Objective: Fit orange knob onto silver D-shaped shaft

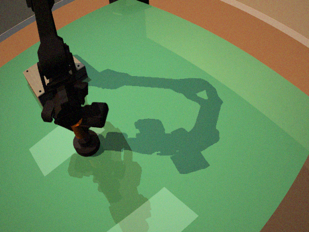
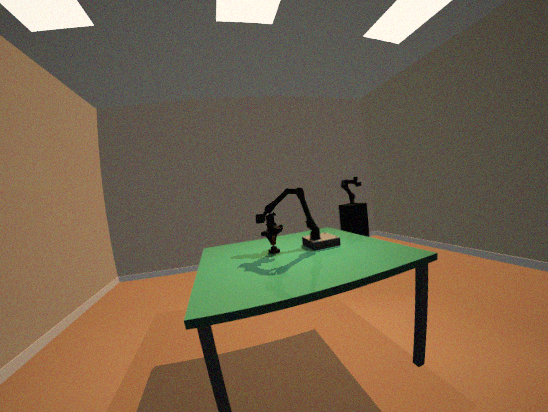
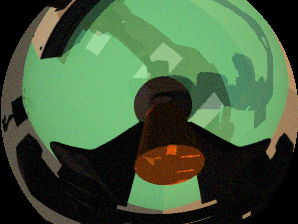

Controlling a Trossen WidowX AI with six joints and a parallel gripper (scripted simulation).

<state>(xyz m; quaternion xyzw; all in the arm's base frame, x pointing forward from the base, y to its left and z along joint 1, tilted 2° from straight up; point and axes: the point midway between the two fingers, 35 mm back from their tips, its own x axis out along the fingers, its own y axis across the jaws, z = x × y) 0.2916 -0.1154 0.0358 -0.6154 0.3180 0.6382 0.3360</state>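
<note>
Right now the orange knob is 30 mm above my gripper tip. Also, from my gripper tip: pedestal 40 mm below.
</note>
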